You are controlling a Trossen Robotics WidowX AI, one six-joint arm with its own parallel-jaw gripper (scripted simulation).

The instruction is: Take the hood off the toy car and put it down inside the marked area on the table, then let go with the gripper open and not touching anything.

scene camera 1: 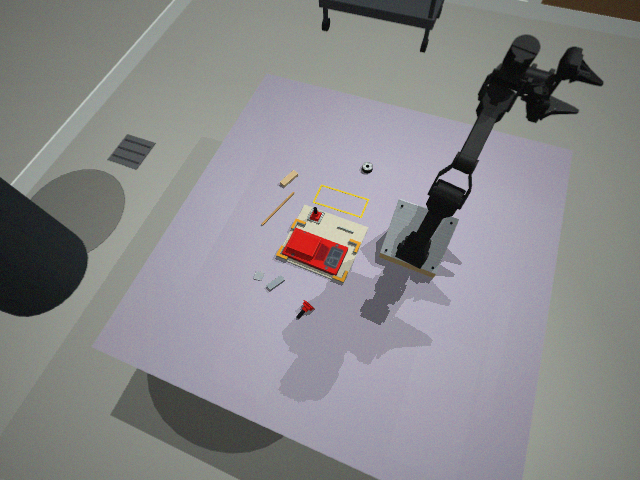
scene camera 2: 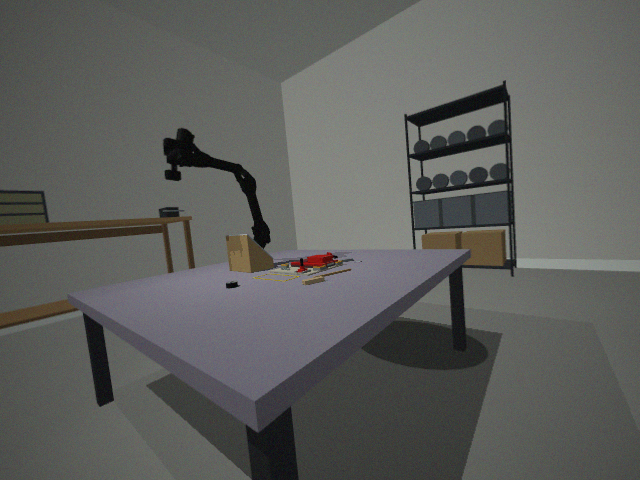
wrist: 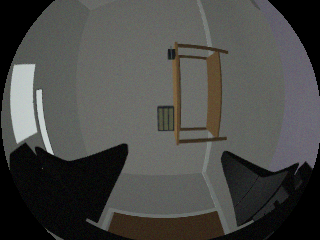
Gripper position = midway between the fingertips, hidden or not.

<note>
My gripper [scene camera 1: 590, 98] is open, with nothing in its grasp.
My gripper shows as well in the wrist view [wrist: 177, 154].
</note>
